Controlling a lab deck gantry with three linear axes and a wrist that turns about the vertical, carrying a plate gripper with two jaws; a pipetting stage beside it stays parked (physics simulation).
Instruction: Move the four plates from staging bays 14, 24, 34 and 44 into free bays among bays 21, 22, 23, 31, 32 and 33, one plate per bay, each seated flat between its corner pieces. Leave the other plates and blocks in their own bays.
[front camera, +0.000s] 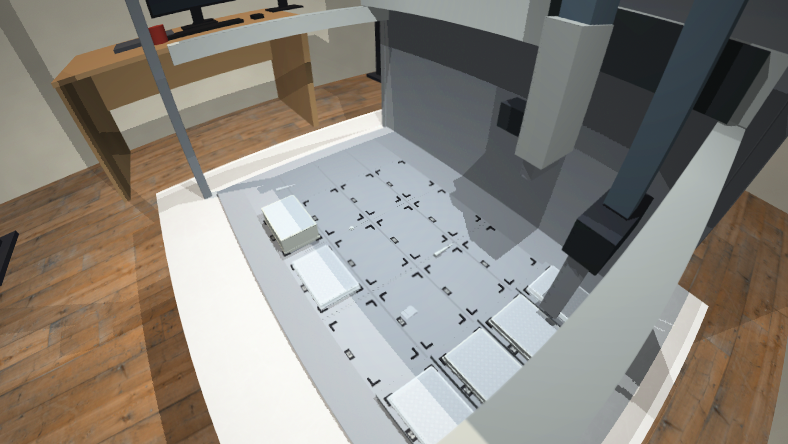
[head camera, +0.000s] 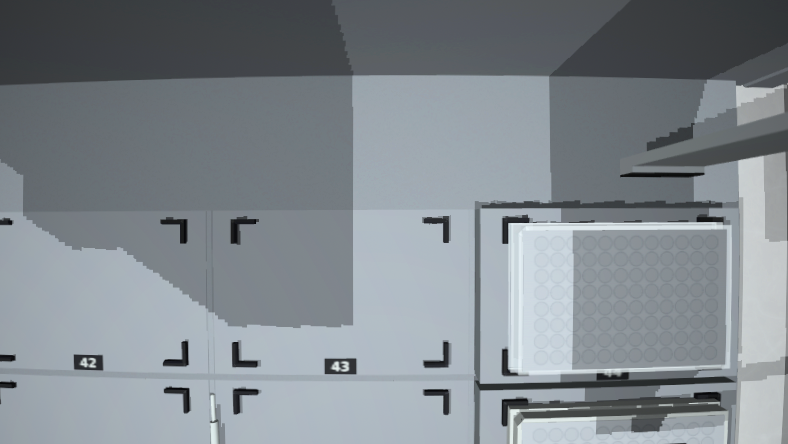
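Seen in the pictures: gripper, between the fingertips: (front camera: 569, 288) (head camera: 655, 312); robot's base, origin of its link: (front camera: 264, 221).
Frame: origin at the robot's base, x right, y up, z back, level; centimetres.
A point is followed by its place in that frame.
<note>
Four pale staging plates stand in bays 14 (front camera: 430, 405) {x -4.2, y 2.9, z -54.1 cm}, 24 (front camera: 482, 361) {x -14.9, y 2.9, z -53.9 cm}, 34 (front camera: 521, 322) {x -25.2, y 2.9, z -53.4 cm} (head camera: 562, 432) {x -29.0, y 2.9, z -51.9 cm} and 44 (front camera: 543, 281) {x -35.5, y 2.9, z -50.7 cm} (head camera: 623, 297) {x -36.5, y 2.9, z -55.3 cm}. The bay 44 plate lies between its corner pieces, its near edge partly over the label. My gripper (front camera: 562, 292) {x -36.2, y 5.2, z -55.6 cm} is open and empty above the bay 44 plate. In the head view one jaw shows behind and above that plate's rear edge; the other jaw is out of that view. In the front view the gantry beam hides parts of the plates and gripper. Bays 21, 22, 23, 31, 32 and 33 hold no plate.
A tall block (front camera: 289, 223) {x -3.7, y 4.2, z -9.0 cm} stands in bay 11 and a plate (front camera: 325, 275) {x -4.2, y 1.4, z -23.5 cm} in bay 12. A thin white rod (front camera: 442, 249) {x -27.1, y 0.5, z -31.2 cm} (head camera: 213, 427) {x -28.0, y 0.5, z -31.3 cm} lies near bay 33's rear corner. A pale beam (front camera: 623, 330) {x -3.0, y 40.0, z -62.6 cm} crosses the front right. The pipetting stage (front camera: 565, 93) hangs at the rear.
</note>
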